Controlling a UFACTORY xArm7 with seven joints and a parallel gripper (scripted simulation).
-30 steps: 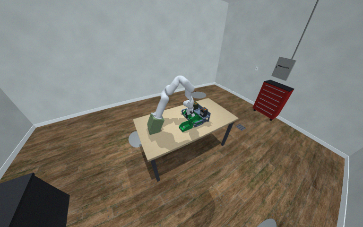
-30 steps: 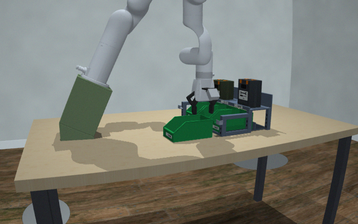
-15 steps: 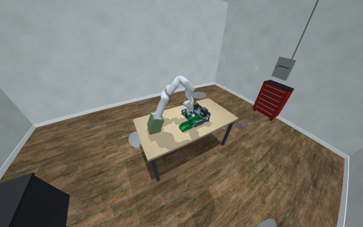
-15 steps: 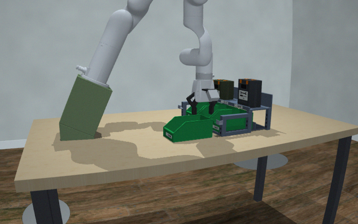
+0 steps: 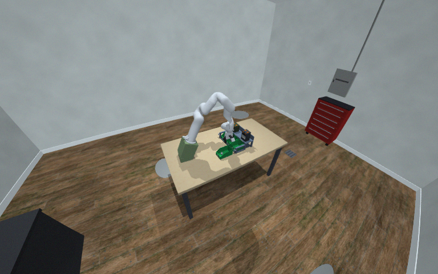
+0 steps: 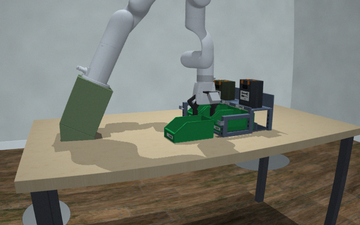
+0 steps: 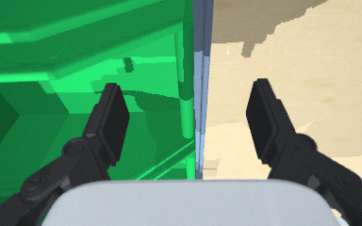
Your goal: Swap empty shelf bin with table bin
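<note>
The front lip lies 20 mm behind my hand and 50 mm below it.
</note>
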